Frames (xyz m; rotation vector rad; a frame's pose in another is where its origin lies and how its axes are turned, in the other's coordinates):
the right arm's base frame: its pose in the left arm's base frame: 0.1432 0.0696 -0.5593 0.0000 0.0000 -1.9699
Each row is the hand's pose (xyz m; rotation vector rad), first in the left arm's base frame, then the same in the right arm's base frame.
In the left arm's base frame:
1: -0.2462 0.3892 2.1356 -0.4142 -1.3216 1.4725
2: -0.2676 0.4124 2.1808 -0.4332 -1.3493 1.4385
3: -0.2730 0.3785 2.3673 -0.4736 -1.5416 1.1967
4: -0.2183 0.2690 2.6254 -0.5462 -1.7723 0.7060
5: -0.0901 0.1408 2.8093 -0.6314 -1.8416 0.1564
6: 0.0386 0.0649 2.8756 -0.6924 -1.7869 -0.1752
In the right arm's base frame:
1: -0.1432 -0.4830 2.6949 -1.0107 1.2467 -2.1674
2: -0.1562 -0.5117 2.7401 -1.0324 1.2917 -2.1620
3: -0.1229 -0.5035 2.9266 -1.2540 1.5290 -2.1169
4: -0.0433 -0.4106 3.1847 1.5056 -1.8392 1.8844
5: 0.0251 -0.2426 3.3686 1.3662 -1.7799 1.3670
6: 0.0450 -0.0946 3.4349 1.2051 -1.7050 1.1119

